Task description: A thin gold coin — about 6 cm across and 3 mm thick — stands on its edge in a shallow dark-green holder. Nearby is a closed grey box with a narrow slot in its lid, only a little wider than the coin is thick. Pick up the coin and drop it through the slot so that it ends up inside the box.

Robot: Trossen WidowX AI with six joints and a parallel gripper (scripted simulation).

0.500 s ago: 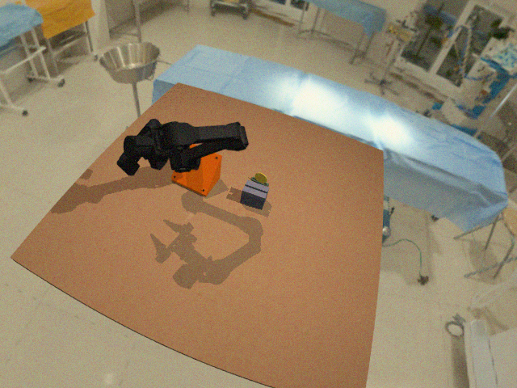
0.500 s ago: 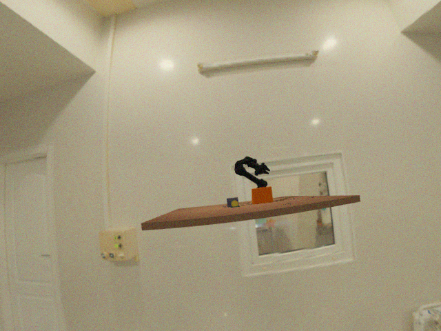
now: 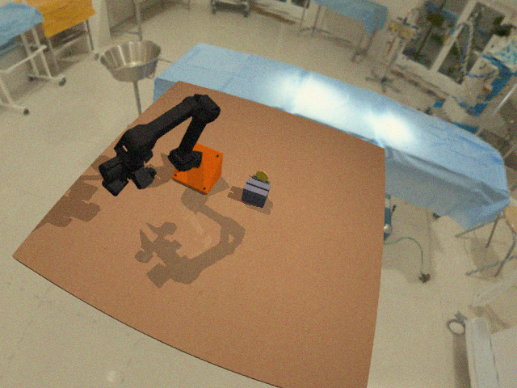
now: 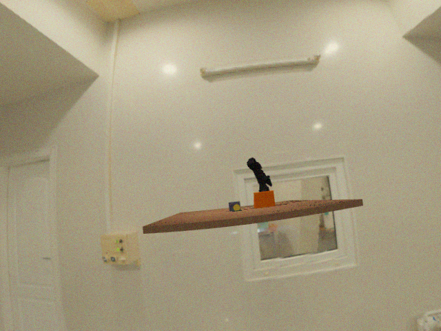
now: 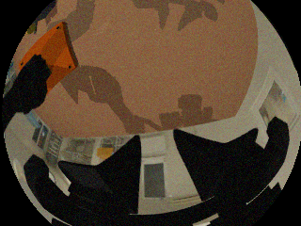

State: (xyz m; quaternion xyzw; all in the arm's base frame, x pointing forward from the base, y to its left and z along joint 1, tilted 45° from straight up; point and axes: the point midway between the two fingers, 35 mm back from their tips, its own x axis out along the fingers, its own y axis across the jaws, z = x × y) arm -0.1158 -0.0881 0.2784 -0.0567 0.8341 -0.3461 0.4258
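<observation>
The gold coin is 430 mm ahead of my gripper tip, 330 mm to the left of it and 150 mm below it.
</observation>
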